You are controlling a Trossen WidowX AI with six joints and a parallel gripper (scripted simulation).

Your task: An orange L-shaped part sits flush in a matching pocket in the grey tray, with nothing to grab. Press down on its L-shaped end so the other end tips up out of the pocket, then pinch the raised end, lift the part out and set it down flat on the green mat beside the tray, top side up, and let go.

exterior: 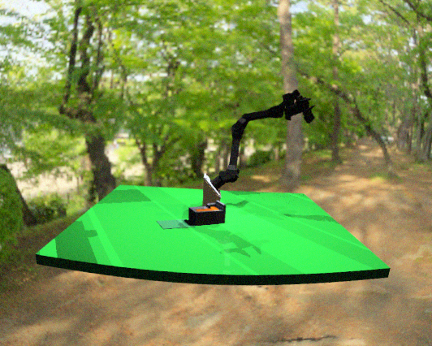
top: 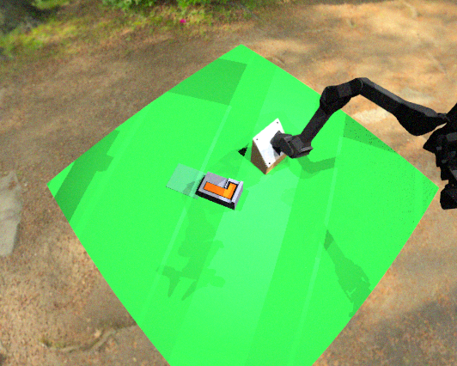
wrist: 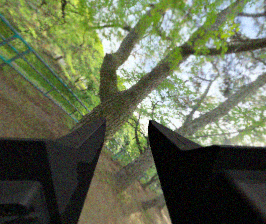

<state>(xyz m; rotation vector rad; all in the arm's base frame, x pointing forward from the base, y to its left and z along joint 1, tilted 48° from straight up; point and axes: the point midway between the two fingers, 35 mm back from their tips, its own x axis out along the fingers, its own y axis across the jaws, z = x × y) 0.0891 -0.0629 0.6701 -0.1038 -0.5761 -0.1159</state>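
The orange L-shaped part is 560 mm below my gripper tip, 520 mm to the right of it and 80 mm ahead of it. From my gripper tip the other things lie so: pale green mat 680 mm to the right, 620 mm below, 130 mm ahead.
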